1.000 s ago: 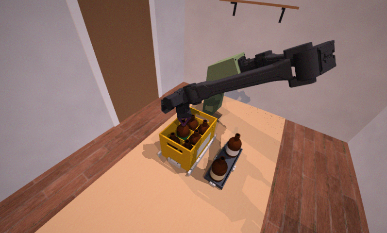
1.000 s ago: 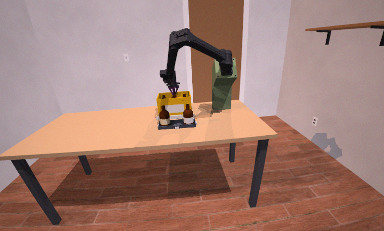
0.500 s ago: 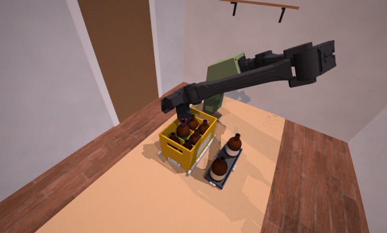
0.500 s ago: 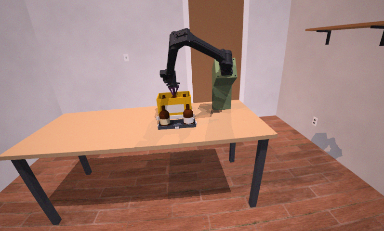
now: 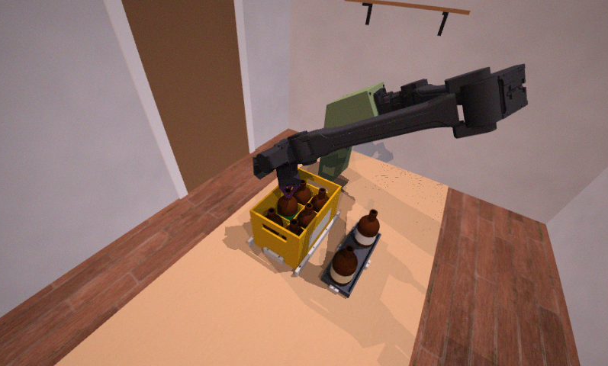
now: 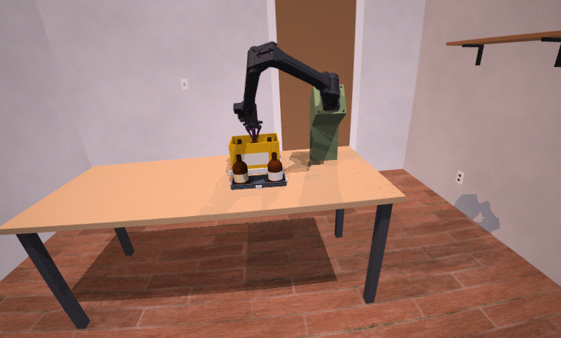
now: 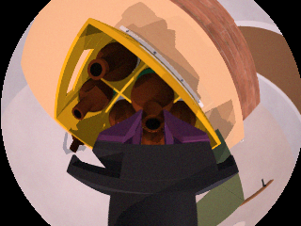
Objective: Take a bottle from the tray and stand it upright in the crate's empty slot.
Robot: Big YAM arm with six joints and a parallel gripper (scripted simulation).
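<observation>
The glass bottle is 60 mm below my hand. From my hand the other things lie so: dark tray (20 mm behind, 270 mm to the left, 160 mm below); then yellow crate (40 mm to the left, 90 mm below).
</observation>
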